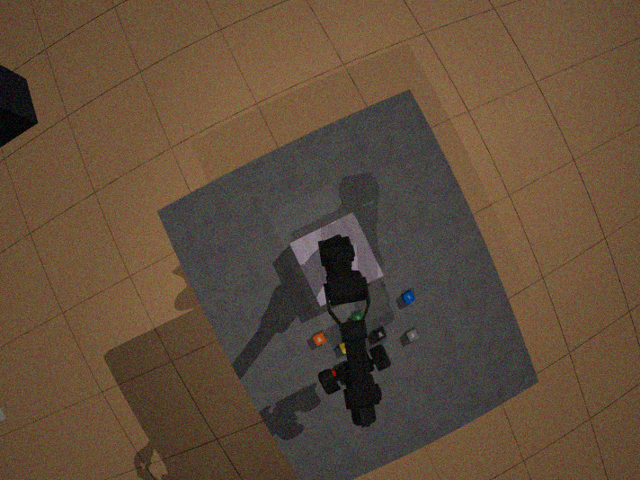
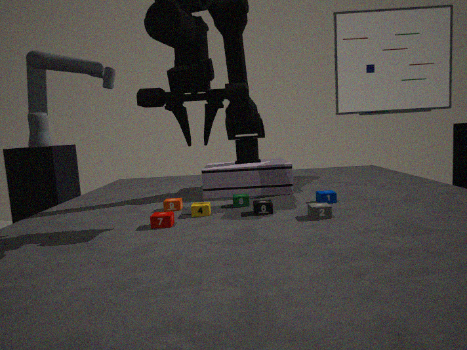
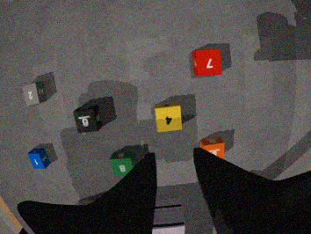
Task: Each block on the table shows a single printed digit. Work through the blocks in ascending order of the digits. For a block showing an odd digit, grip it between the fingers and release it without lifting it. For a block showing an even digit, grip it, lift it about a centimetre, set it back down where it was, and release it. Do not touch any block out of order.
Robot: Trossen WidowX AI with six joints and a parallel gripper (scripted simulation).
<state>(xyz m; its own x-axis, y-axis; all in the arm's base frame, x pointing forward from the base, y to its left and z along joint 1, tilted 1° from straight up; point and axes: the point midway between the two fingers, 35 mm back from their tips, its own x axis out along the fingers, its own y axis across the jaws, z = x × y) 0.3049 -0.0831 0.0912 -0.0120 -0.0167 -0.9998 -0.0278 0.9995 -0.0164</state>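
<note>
My gripper tip is now 11 cm to the right of the black 6 block and 11 cm above it. The rest, counted from my gripper tip: red 7 block (11 cm below, 6 cm to the right, 6 cm ahead); yellow 4 block (11 cm below, 1 cm behind); orange 9 block (11 cm below, 7 cm to the right, 7 cm behind).
</note>
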